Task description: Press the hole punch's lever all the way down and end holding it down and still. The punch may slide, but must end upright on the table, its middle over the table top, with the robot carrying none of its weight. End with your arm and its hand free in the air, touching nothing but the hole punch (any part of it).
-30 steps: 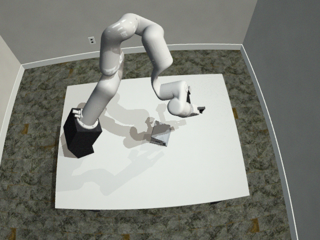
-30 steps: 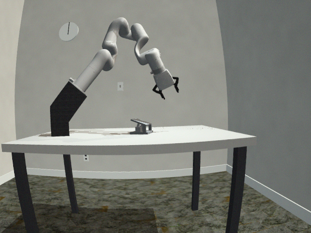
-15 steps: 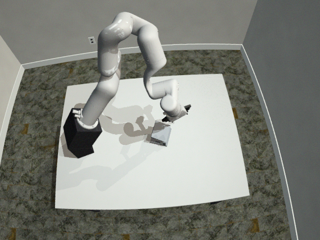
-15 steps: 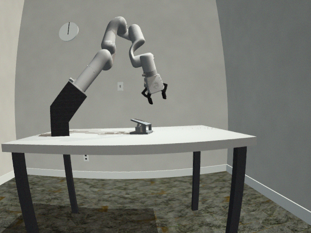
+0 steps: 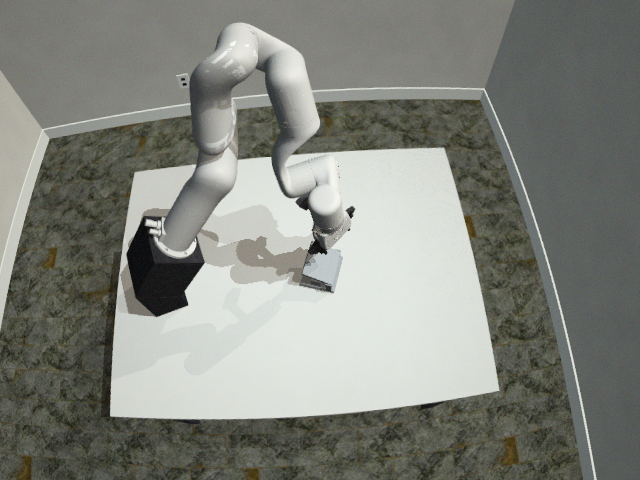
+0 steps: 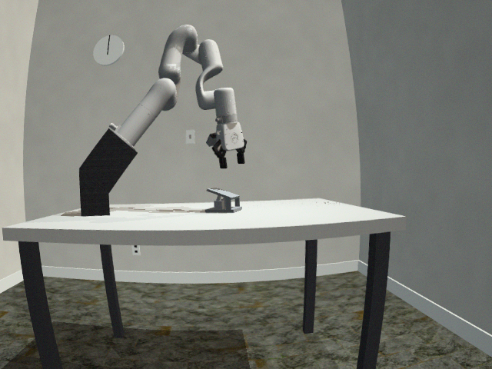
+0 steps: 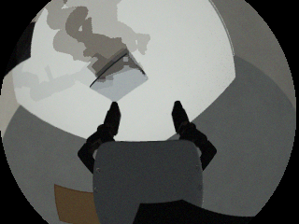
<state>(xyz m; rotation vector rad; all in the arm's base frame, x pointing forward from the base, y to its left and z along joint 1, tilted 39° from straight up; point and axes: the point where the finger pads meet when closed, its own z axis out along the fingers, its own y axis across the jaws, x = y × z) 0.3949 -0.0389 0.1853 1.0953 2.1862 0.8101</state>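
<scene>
The hole punch lever is 12 cm below my hand, 4 cm behind it and 2 cm to the right of it. Round my hand: hole punch (14 cm below, 3 cm behind, 2 cm to the right).
</scene>
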